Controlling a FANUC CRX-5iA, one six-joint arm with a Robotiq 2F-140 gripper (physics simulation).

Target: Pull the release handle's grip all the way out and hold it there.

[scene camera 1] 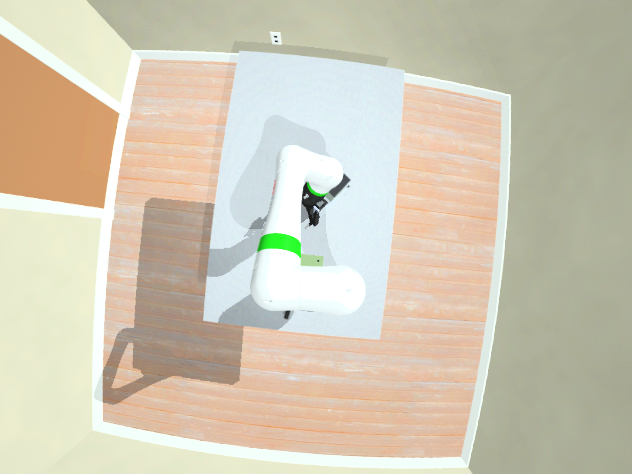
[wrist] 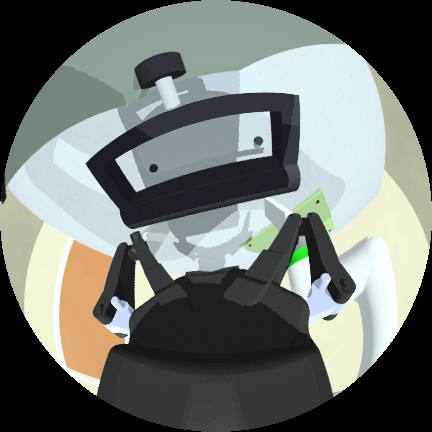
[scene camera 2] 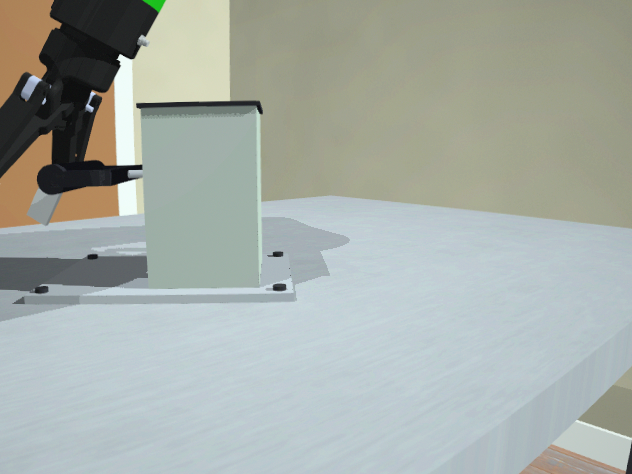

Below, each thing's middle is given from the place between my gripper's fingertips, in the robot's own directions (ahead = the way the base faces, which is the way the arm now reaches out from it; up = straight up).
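Labels:
Position of my gripper relative to the base plate (scene camera 2: 95,279): 160 mm short of the plate, 90 mm to the left of it, 50 mm above it.

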